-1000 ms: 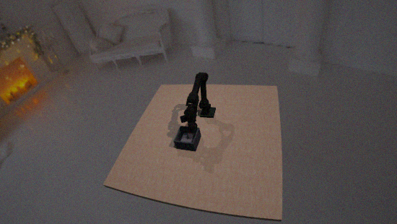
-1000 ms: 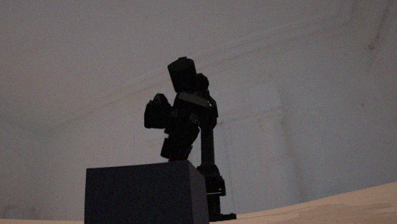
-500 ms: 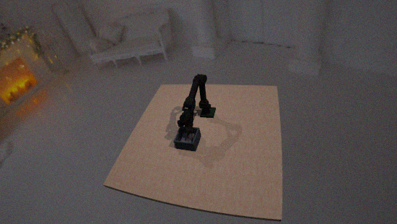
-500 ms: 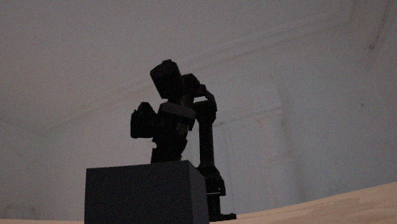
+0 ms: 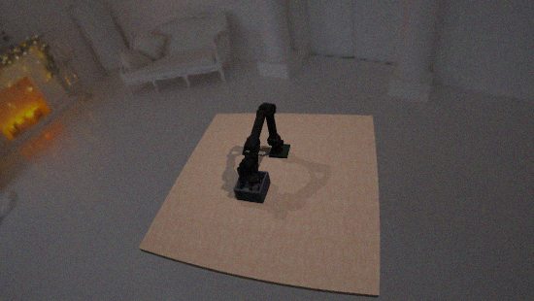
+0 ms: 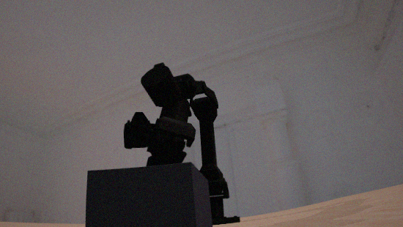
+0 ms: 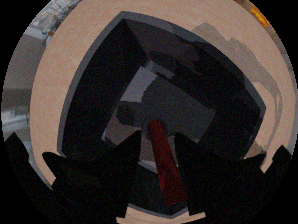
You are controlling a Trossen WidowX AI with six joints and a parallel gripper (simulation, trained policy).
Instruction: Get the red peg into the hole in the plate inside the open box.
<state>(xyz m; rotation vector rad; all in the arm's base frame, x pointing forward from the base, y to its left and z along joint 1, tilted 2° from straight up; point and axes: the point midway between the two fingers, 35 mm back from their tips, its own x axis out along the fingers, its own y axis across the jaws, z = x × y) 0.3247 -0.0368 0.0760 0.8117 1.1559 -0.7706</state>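
Right now my gripper tip is 1 cm past the red peg and 2 cm below it. Also, from my gripper tip: grey plate 2 cm below; dark box 4 cm below.
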